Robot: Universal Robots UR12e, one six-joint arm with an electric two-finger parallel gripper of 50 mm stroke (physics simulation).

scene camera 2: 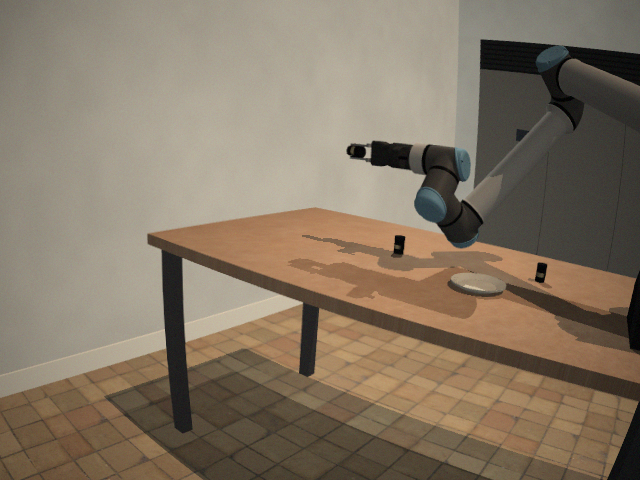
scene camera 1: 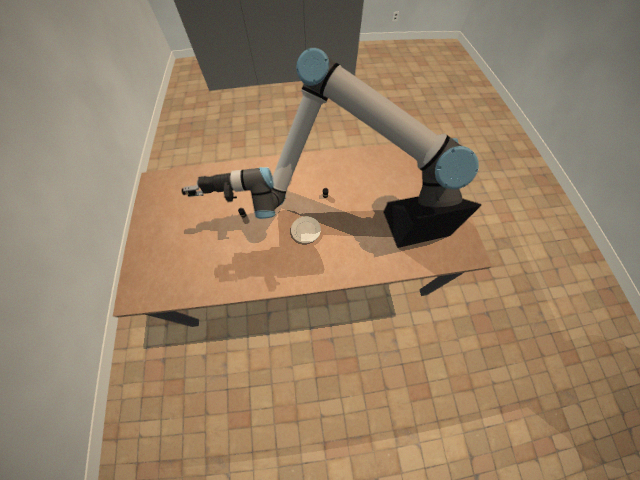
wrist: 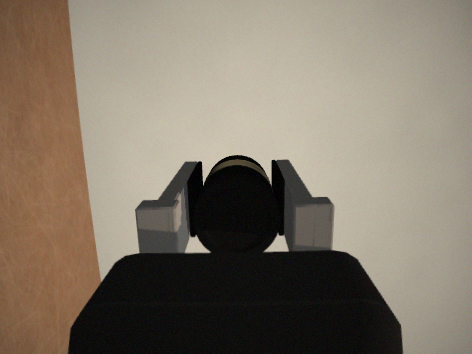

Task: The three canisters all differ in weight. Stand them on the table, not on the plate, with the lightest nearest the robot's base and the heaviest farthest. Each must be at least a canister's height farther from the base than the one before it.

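Frame: origin at the arm's base, x ahead, y left, z up, level; metres.
Seen in the pictures: gripper, fingertip midpoint: (scene camera 2: 352,150) (scene camera 1: 186,192) (wrist: 237,184); arm's base, link origin: (scene camera 1: 439,201).
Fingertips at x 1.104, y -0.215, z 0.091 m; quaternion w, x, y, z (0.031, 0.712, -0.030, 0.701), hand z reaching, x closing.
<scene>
Offsets run from my fingertips to a thing's top centre. Level surfaces: height alone.
My gripper (scene camera 1: 189,191) (scene camera 2: 358,151) (wrist: 237,184) points sideways, level, high above the far end of the table, and is shut on a black canister @[dy -0.003, dx -0.012, dz +0.016 m] (scene camera 2: 355,150) (wrist: 237,210) with a pale band. The held canister lies on its side in the air. A second black canister @[dy -0.014, dx -0.176, dz -0.233 m] (scene camera 1: 241,212) (scene camera 2: 399,244) stands upright on the table @[dz -0.283 m] (scene camera 1: 170,268) (scene camera 2: 217,242), below the wrist. A third black canister @[dy -0.046, dx -0.625, dz -0.233 m] (scene camera 1: 325,192) (scene camera 2: 540,272) stands upright nearer the robot's base. The white plate @[dy +0.143, dx -0.483, dz -0.267 m] (scene camera 1: 305,230) (scene camera 2: 477,284) lies between these two along the table, towards the front. No canister shows on it.
The robot's black base block (scene camera 1: 431,222) stands at the right end of the table. The arm arches over the table, and its shadows fall on the top. A wall is beyond the table's left end, and a grey cabinet (scene camera 1: 273,41) stands behind the table.
</scene>
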